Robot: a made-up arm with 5 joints.
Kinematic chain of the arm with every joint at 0, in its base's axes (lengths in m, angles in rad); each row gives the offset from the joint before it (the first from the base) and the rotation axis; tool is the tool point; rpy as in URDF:
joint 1: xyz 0 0 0.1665 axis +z
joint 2: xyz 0 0 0 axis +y
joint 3: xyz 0.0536 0 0.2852 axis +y
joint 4: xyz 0.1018 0 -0.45 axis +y
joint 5: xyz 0.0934 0 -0.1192 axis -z
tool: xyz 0 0 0 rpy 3.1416 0 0
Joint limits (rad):
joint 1: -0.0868..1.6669
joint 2: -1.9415..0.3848
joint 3: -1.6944..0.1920
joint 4: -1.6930..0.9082
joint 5: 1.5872..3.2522
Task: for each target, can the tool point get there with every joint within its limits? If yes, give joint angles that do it. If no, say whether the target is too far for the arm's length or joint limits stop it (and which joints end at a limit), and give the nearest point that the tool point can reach.
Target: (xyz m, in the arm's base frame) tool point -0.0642 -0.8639 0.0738
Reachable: no: joint limits stop it (at a limit: joint 2, joint 3) | nearest point -0.0501 -0.6748 0.3380 | short by 0.325 m
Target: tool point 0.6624 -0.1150 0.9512
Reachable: no: too far | nearest point 0.5235 -0.0456 0.7821 | short by 0.230 m
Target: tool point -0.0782 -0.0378 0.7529
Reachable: yes | joints 0.4504 -1.4330 -0.8467 -0.8093 2.9500
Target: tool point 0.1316 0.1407 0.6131
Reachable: yes | joints 0.8185 -1.3397 -0.4130 -0.4990 1.7269
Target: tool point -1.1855 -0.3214 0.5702
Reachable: no: too far | nearest point -0.7119 -0.1930 0.4865 | short by 0.498 m
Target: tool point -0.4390 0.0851 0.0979
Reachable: no: joint limits stop it (at a limit: joint 1, joint 2, joint 3, joint 4) | nearest point -0.6292 0.0548 0.3159 | short by 0.291 m
